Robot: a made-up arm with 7 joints.
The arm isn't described. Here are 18 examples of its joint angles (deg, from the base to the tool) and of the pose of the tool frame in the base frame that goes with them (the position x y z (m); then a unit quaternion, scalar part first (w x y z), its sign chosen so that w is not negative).
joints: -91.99 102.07 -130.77 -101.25 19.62 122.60 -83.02
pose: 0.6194 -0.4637 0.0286 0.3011 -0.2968 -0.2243 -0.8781
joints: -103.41 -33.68 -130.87 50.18 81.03 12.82 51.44
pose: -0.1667 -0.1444 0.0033 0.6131 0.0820 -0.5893 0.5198
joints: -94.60 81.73 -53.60 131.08 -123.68 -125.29 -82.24
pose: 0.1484 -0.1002 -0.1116 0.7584 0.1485 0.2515 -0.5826
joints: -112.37 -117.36 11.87 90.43 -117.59 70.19 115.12
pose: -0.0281 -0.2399 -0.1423 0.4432 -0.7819 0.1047 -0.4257
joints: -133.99 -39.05 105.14 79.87 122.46 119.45 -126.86
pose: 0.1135 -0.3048 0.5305 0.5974 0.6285 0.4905 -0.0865
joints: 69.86 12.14 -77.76 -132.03 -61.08 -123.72 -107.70
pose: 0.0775 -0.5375 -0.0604 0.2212 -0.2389 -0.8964 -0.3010
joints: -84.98 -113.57 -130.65 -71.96 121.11 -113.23 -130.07
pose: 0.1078 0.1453 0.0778 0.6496 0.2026 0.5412 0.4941
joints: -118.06 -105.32 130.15 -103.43 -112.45 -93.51 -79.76
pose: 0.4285 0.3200 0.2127 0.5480 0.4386 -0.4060 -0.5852
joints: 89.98 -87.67 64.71 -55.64 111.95 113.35 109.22
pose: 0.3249 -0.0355 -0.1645 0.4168 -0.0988 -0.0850 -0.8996
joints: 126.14 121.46 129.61 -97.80 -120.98 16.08 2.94
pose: -0.1041 -0.9651 0.1344 0.2122 0.4703 -0.1727 0.8390
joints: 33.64 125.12 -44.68 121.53 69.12 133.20 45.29
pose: -0.1685 -0.2416 0.3218 0.4684 0.2072 -0.4312 -0.7428
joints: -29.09 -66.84 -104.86 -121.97 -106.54 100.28 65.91
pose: 0.5383 0.2011 -0.2082 0.6869 -0.4176 -0.5690 0.1731
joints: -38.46 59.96 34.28 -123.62 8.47 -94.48 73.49
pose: -0.1002 -0.2090 -0.1002 0.6367 -0.2844 -0.6984 -0.1608
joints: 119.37 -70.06 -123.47 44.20 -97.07 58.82 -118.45
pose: -0.5505 -0.5538 0.0163 0.2421 -0.8529 -0.0855 0.4545
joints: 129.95 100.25 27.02 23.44 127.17 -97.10 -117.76
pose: 0.2068 -0.4153 0.5763 0.0609 0.9653 0.2358 0.0946
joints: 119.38 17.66 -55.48 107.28 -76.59 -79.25 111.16
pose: -0.1180 -0.8151 0.1869 0.4425 0.8687 -0.1192 0.1881
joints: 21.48 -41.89 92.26 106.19 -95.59 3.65 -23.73
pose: -0.3962 0.1540 -0.1752 0.7789 0.2722 -0.4860 0.2882
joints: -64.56 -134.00 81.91 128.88 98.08 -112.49 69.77
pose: 0.1093 -0.0034 0.3267 0.3320 -0.0904 0.3207 0.8825
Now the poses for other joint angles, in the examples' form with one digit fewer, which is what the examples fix.
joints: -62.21 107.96 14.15 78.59 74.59 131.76 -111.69
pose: 0.105 -0.377 0.095 0.464 0.450 0.556 0.523
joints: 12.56 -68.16 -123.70 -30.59 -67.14 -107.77 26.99
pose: 0.459 0.036 -0.367 0.113 0.234 0.949 0.181
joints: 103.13 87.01 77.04 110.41 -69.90 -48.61 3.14
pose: -0.021 -0.372 -0.348 0.560 -0.668 -0.471 -0.135
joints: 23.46 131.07 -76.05 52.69 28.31 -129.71 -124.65
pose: -0.522 -0.125 0.011 0.536 -0.579 0.615 0.001
